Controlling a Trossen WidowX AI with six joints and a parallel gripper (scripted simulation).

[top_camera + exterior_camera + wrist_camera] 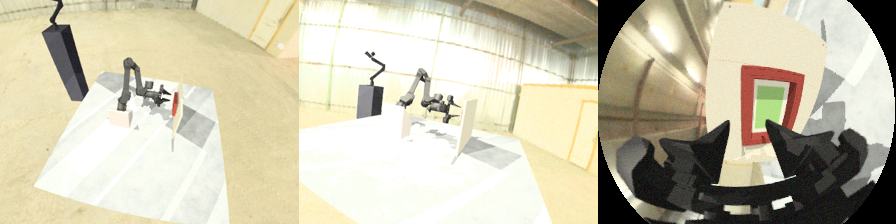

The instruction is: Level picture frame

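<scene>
My gripper tip is now 50 mm short of the picture frame, 10 mm to the left of it and 50 mm above it. From my gripper tip the other things lie so: wall panel: 60 mm ahead, 20 mm to the right, 60 mm below.
</scene>
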